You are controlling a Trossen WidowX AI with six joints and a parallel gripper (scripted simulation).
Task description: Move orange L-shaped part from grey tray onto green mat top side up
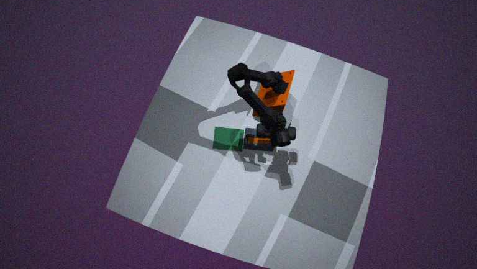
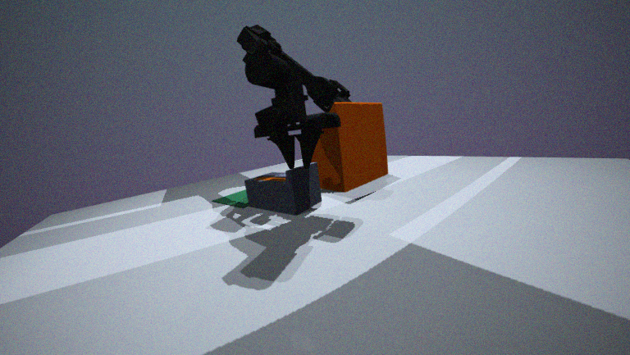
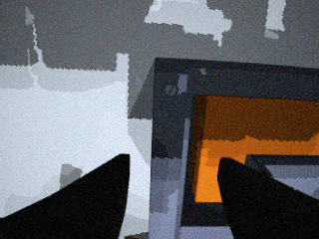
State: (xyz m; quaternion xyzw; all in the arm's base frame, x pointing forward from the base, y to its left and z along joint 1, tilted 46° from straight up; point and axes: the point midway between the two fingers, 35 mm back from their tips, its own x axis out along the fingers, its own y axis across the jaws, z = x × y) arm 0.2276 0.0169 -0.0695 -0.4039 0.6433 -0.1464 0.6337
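Now: the orange L-shaped part 10 mm ahead of my gripper tip, 50 mm to the right of it and 40 mm below it. The rest, counted from my gripper tip: green mat 70 mm ahead, 210 mm to the right, 100 mm below.
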